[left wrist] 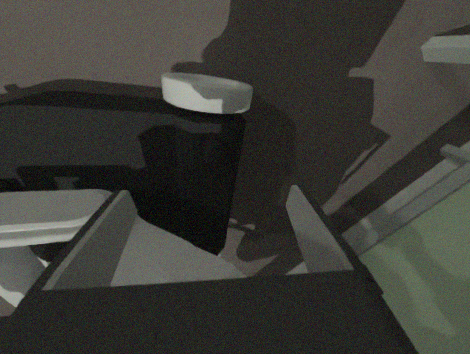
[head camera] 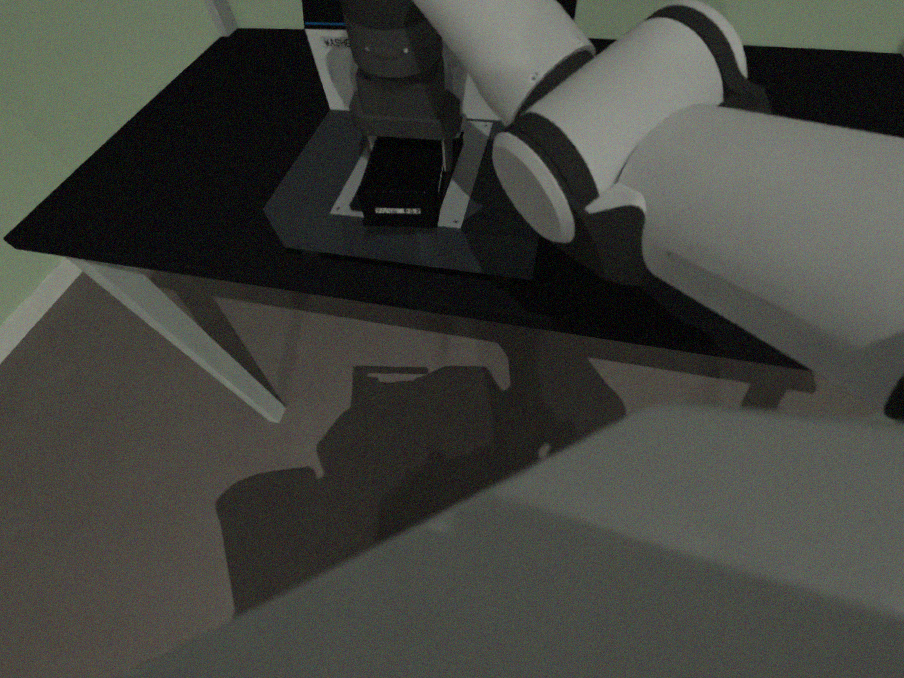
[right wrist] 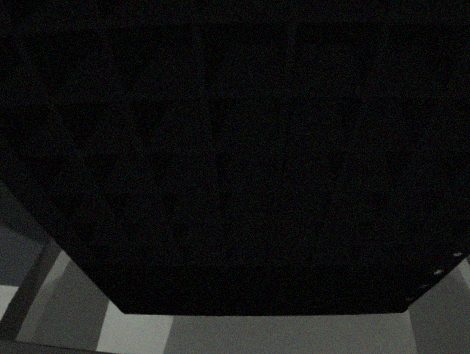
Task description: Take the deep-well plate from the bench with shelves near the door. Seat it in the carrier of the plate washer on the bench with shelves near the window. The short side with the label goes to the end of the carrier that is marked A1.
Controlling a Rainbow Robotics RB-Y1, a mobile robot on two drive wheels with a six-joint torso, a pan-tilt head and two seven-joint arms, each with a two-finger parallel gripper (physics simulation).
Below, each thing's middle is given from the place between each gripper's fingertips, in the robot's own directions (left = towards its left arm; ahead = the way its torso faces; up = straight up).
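Labels:
White washer housing (head camera: 336, 67): 650 mm ahead of my left hand, 560 mm to the right of it, 550 mm above it. With respect to the black deep-well plate (head camera: 402, 186), my left hand is 580 mm below it, 410 mm short of it and 390 mm to the left of it.
White washer housing: 200 mm ahead of my right hand, 150 mm to the right of it, 10 mm below it. With respect to the black deep-well plate, my right hand is 40 mm past it, 20 mm to the right of it and 20 mm below it.

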